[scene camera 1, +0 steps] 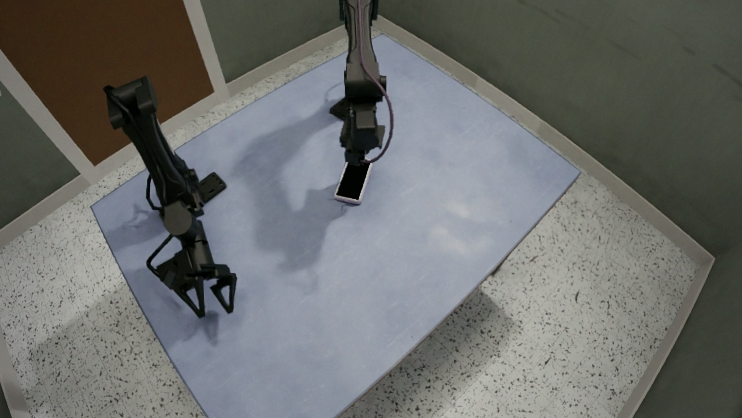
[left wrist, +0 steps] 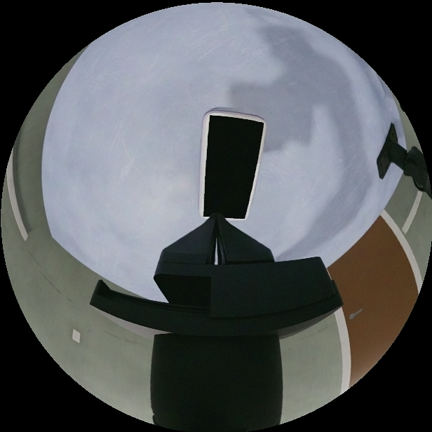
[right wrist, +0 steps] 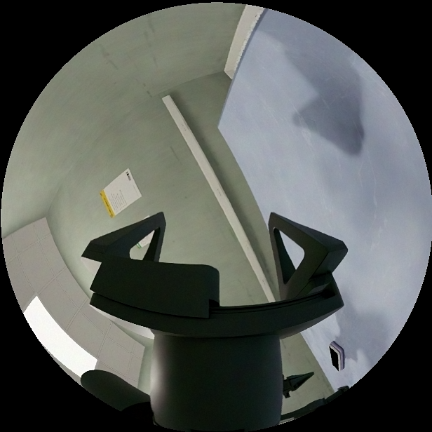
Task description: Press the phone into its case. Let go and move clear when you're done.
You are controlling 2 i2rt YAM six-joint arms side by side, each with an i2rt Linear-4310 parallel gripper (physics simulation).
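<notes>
The phone (scene camera 1: 354, 181) (left wrist: 234, 167) (right wrist: 335, 356), with a black screen, lies face up within the pale pinkish-white rim of its case (scene camera 1: 348, 200) (left wrist: 203, 167) (right wrist: 341, 356) on the table. I cannot tell whether it is fully seated. My left gripper (scene camera 1: 355, 160) (left wrist: 216, 218) is shut and empty. Its fingertips overlap the phone's near end in the left wrist view, at the end farthest back in scene camera 1; whether they touch is unclear. The arm hides that end in scene camera 1. My right gripper (scene camera 1: 215, 313) (right wrist: 216, 217) is open and empty, away from the phone at the table's left side.
The blue table (scene camera 1: 441, 290) (left wrist: 125, 90) (right wrist: 280, 150) carries both arm bases. The right arm's base plate (scene camera 1: 212, 187) (left wrist: 387, 151) is left of the phone in scene camera 1. A brown door (scene camera 1: 103, 62) (left wrist: 372, 300) and grey-green walls stand behind.
</notes>
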